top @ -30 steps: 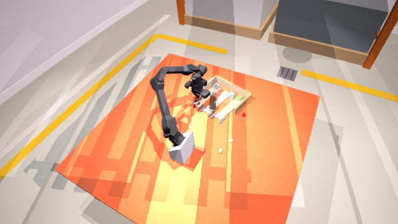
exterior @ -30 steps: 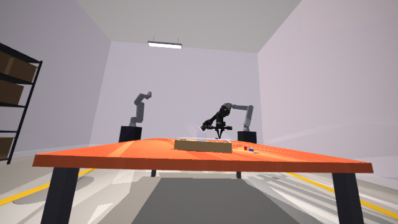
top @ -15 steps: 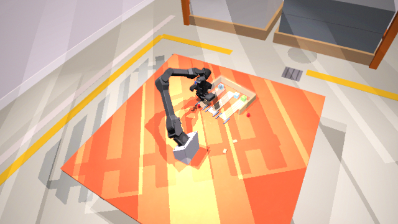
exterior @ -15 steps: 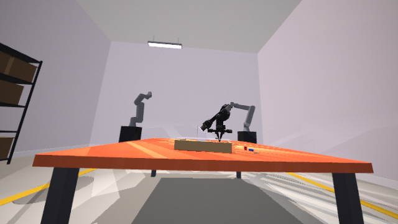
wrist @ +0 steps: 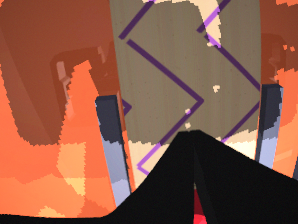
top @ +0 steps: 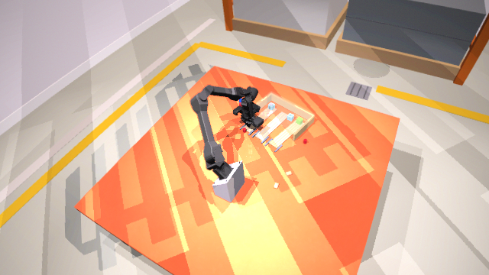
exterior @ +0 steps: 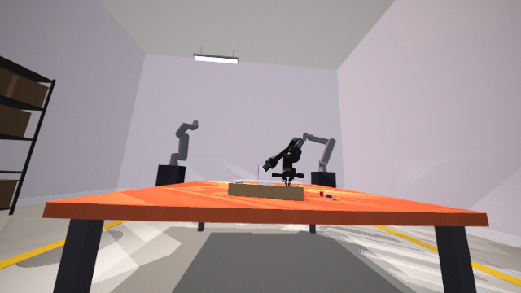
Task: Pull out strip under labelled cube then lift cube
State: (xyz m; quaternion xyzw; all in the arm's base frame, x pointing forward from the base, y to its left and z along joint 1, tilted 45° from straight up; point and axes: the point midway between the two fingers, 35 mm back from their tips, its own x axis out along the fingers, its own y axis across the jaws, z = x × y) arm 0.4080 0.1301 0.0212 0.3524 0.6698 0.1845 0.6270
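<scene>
The strip lies 9 cm ahead of my gripper tip, 3 cm to the right of it and 1 cm below it.
</scene>
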